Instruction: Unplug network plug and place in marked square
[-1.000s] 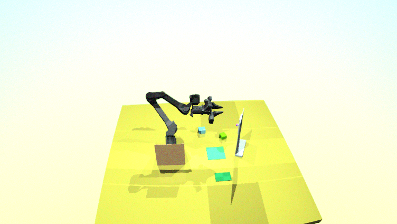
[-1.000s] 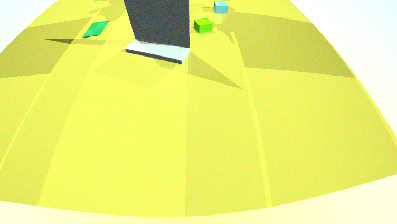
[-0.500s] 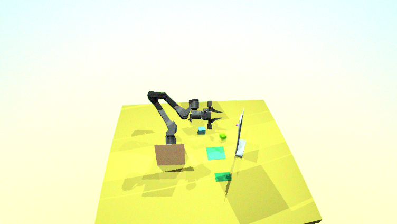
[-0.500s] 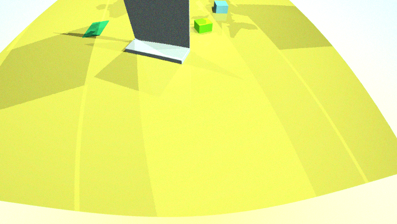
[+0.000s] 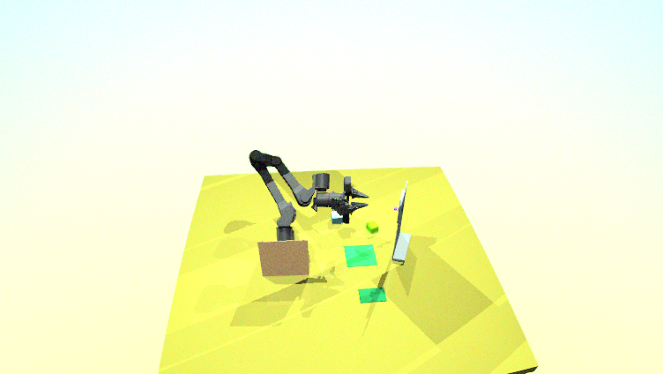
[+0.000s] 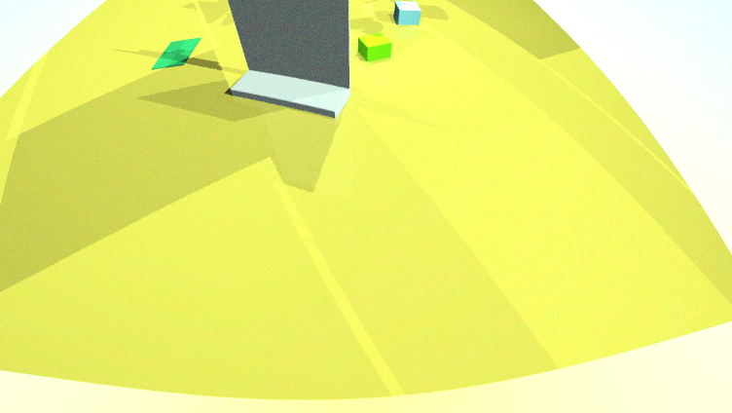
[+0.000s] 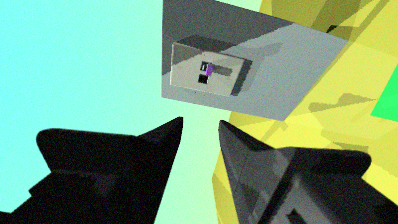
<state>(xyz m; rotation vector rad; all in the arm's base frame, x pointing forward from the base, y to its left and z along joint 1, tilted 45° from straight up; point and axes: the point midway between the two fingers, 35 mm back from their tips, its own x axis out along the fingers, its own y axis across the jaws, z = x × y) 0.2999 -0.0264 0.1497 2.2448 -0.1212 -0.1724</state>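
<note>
The network plug lies 11 cm ahead of my gripper tip and 6 cm to the right of it. Round my gripper tip: green marked square: 4 cm behind, 10 cm to the right, 20 cm below; socket plate: 13 cm ahead, 7 cm to the right, 8 cm below.
</note>
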